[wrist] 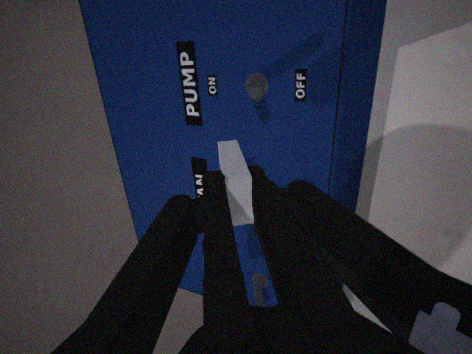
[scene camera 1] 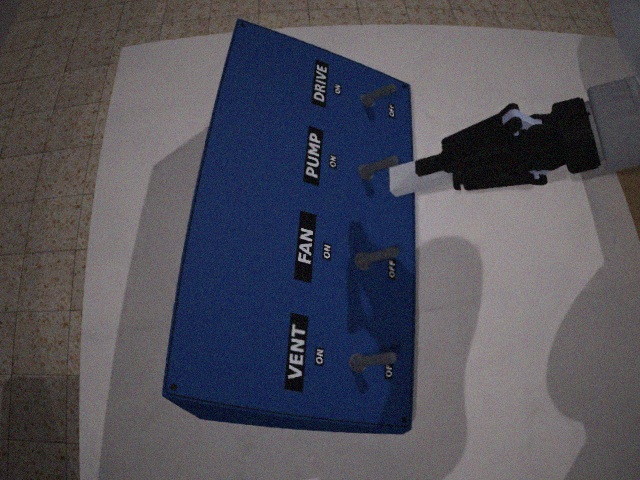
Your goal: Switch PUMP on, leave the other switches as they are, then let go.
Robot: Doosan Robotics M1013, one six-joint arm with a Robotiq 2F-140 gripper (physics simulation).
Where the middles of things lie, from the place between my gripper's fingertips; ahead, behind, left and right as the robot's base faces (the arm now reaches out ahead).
Labels:
Right now the blue switch panel (scene camera 1: 274, 305) is 100 mm ahead of my hand and 70 mm below it.

